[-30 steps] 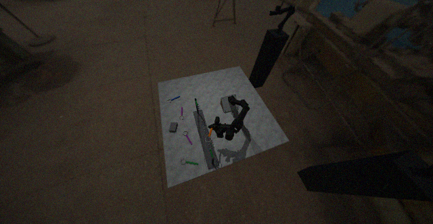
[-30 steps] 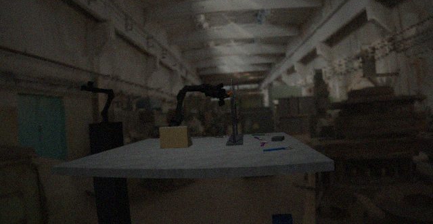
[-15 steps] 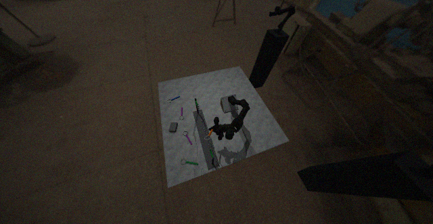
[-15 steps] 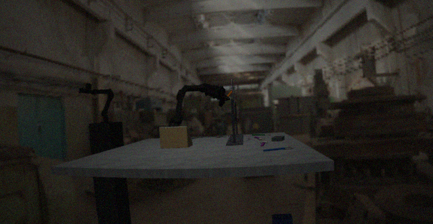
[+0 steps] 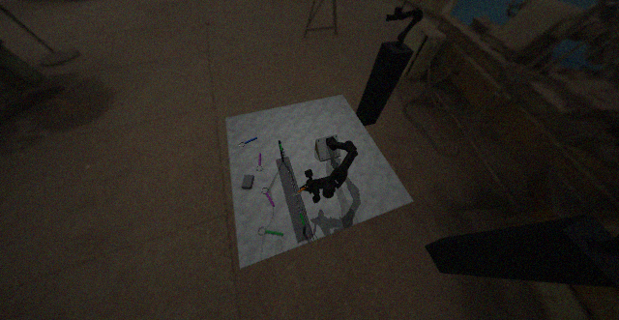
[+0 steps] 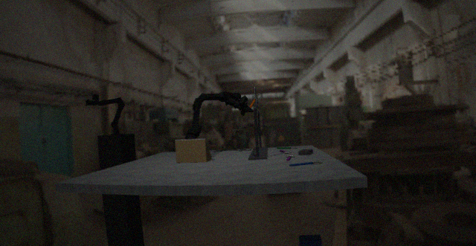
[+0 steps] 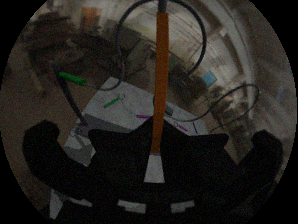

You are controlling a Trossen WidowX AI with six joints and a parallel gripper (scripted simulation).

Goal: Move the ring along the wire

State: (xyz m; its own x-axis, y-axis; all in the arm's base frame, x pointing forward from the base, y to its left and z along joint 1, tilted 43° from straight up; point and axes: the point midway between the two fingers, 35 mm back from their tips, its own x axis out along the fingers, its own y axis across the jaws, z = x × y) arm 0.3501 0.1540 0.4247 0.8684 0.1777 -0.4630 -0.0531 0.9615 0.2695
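Right now the ring with orange handle is 1 cm ahead of my gripper tip, 4 cm to the left of it and 8 cm above it. Round my gripper tip: grey block 34 cm ahead, 28 cm to the right, 29 cm below.
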